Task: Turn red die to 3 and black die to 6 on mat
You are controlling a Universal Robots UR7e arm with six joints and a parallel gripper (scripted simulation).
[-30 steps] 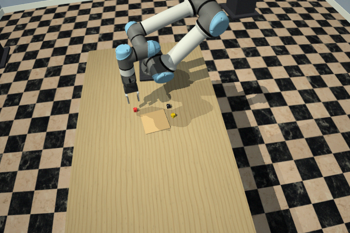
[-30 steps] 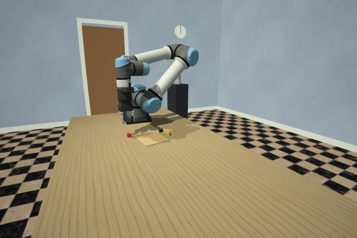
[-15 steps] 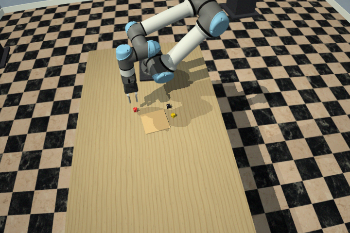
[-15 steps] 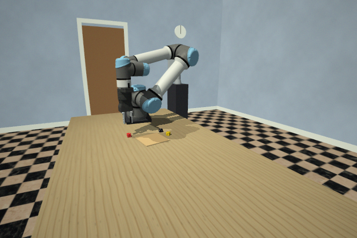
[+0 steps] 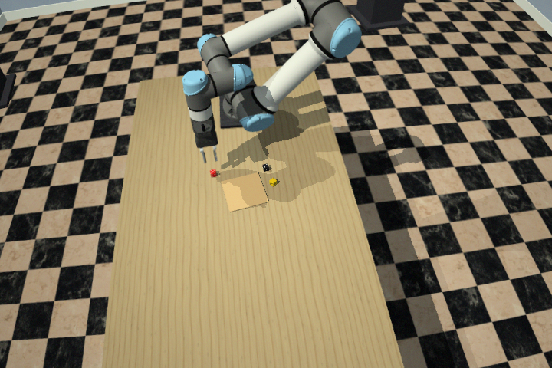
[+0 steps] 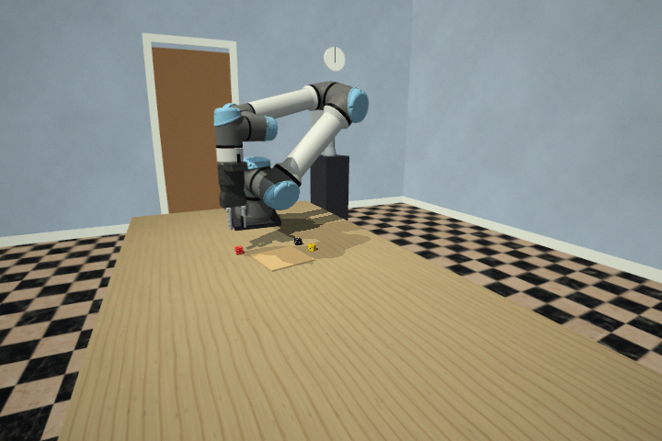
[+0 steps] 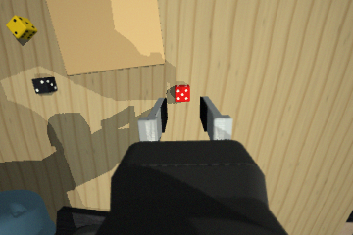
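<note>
My hand is 9 cm above the red die. Also, from my hand: black die: 3 cm ahead, 19 cm to the left, 9 cm below; then yellow die: 11 cm ahead, 20 cm to the left, 9 cm below; then tan mat: 11 cm ahead, 9 cm to the left, 10 cm below.
</note>
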